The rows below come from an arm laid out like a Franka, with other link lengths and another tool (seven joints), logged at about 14 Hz.
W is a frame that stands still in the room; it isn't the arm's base.
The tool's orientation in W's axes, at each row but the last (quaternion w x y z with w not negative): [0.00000 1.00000 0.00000 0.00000]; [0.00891 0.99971 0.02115 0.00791]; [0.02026 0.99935 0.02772 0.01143]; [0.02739 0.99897 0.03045 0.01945]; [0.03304 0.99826 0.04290 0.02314]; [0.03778 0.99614 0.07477 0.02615]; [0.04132 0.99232 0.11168 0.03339]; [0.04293 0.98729 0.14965 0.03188]
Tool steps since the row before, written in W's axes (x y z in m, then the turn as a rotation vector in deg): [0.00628 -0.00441 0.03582 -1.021 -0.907 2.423]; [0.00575 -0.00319 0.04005 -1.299 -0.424 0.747]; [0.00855 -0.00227 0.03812 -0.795 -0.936 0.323]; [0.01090 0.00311 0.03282 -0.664 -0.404 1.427]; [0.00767 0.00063 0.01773 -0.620 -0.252 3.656]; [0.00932 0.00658 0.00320 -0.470 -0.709 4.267]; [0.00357 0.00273 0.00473 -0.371 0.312 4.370]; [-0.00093 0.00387 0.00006 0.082 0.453 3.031]
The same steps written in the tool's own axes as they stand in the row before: [0.00628 0.00441 -0.03582 -1.021 0.907 -2.423]; [0.00623 0.00416 -0.03989 -1.304 0.382 -0.760]; [0.00924 0.00430 -0.03778 -0.839 0.903 -0.304]; [0.01228 -0.00061 -0.03247 -0.634 0.443 -1.429]; [0.00846 0.00122 -0.01734 -0.480 0.447 -3.658]; [0.01034 -0.00486 -0.00312 -0.373 0.968 -4.226]; [0.00436 -0.00145 -0.00464 -0.042 0.007 -4.397]; [0.00027 -0.00395 -0.00042 0.365 -0.121 -3.042]
